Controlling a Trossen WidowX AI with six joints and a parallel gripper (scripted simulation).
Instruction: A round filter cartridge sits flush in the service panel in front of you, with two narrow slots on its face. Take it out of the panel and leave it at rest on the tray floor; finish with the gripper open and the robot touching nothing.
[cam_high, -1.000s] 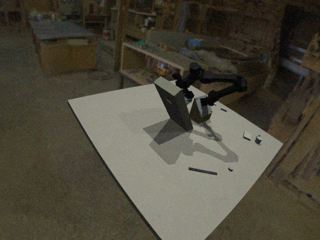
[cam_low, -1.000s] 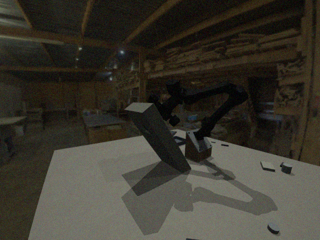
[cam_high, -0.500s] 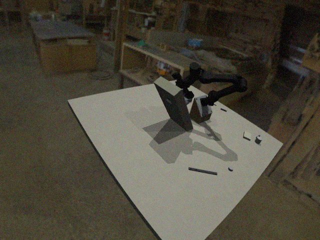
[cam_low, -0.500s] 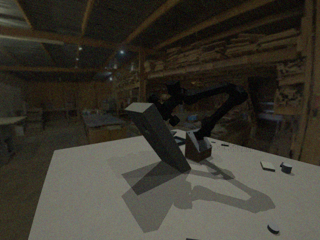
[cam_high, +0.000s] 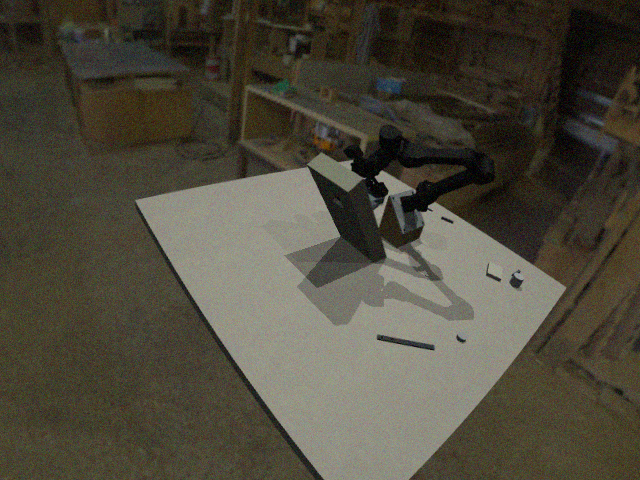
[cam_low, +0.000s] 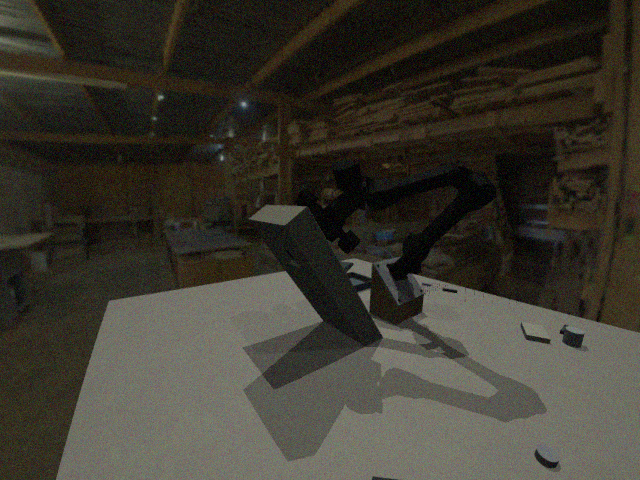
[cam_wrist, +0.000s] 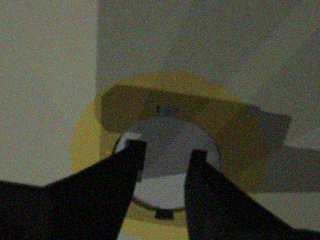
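My gripper tip is now 1 cm short of the round grey filter cartridge and 1 cm above it. The rest, counted from my gripper tip: blue-grey tray 42 cm behind, 30 cm to the right, 27 cm below.
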